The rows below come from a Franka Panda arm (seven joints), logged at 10 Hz.
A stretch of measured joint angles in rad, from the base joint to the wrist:
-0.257 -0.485 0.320 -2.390 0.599 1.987 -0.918
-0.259 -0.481 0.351 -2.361 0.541 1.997 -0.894
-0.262 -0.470 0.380 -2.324 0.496 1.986 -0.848
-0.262 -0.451 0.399 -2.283 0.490 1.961 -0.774
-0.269 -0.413 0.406 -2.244 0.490 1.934 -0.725
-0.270 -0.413 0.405 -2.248 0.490 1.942 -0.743
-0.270 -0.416 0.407 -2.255 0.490 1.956 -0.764
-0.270 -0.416 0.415 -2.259 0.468 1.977 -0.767
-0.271 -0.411 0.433 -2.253 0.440 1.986 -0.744
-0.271 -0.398 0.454 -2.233 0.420 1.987 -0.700
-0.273 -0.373 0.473 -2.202 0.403 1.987 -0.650
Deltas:
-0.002 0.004 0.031 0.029 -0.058 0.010 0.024
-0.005 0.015 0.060 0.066 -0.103 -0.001 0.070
-0.005 0.034 0.079 0.107 -0.109 -0.026 0.144
-0.012 0.072 0.086 0.146 -0.109 -0.053 0.193
-0.013 0.072 0.085 0.142 -0.109 -0.045 0.175
-0.013 0.069 0.087 0.135 -0.109 -0.031 0.154
-0.013 0.069 0.095 0.131 -0.131 -0.010 0.151
-0.014 0.074 0.113 0.137 -0.159 -0.001 0.174
-0.014 0.087 0.134 0.157 -0.179 0.000 0.218
-0.016 0.112 0.153 0.188 -0.196 0.000 0.268

